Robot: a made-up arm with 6 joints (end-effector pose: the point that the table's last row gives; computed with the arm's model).
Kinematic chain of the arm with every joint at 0, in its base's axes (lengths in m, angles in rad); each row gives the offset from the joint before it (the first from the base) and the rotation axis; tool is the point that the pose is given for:
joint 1: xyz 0 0 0.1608 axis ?
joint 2: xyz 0 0 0 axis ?
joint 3: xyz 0 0 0.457 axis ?
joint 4: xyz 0 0 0 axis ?
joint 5: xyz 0.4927 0 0 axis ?
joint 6: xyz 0 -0.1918 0 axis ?
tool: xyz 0 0 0
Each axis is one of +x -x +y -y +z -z.
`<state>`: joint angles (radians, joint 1 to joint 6).
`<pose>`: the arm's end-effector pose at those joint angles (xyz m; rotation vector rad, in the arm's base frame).
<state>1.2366 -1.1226 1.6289 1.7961 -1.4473 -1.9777</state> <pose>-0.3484 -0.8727 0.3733 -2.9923 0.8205 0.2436</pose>
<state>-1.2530 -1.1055 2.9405 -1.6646 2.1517 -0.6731</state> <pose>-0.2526 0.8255 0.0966 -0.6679 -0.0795 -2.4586</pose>
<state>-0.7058 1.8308 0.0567 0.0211 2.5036 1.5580</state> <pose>0.1391 -0.3705 -0.4401 -1.6664 -0.0442 -1.0929</pose>
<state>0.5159 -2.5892 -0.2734 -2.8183 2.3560 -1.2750</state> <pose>-0.5499 -0.1028 0.1753 -1.6452 -0.1889 0.2736</pose>
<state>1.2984 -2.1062 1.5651 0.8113 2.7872 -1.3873</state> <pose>-0.0740 -0.7559 -0.4413 1.7705 1.4996 1.1645</pose>
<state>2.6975 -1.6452 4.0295 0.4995 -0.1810 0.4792</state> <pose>0.0714 0.1525 -0.0794 -1.3440 -1.0980 2.5154</pose>
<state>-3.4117 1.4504 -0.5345 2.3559 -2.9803 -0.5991</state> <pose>-0.4021 -0.0294 -0.2900 -0.5111 -2.0606 -0.2812</pose>
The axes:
joint 1: +z
joint 2: +y
joint 3: -y
joint 4: -x
joint 5: -y
joint 6: -x

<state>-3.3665 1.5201 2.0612 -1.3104 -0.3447 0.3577</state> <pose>-0.9386 0.2654 0.2789 -0.4822 -1.1102 -2.5842</pose>
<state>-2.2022 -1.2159 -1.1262 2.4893 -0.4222 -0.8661</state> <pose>0.0925 -0.1318 0.4797 -1.0803 1.7834 -2.1031</pose>
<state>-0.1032 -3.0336 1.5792 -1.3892 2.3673 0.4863</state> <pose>-0.2880 -0.0050 -0.7650 -1.0389 -0.2149 -1.5177</pose>
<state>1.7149 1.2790 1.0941 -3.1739 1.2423 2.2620</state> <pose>-0.3223 0.8860 0.2078 -0.5263 1.4608 0.7619</pose>
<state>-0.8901 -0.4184 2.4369 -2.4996 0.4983 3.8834</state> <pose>-0.2745 0.5831 0.8277 -1.1958 -1.7984 -2.1321</pose>
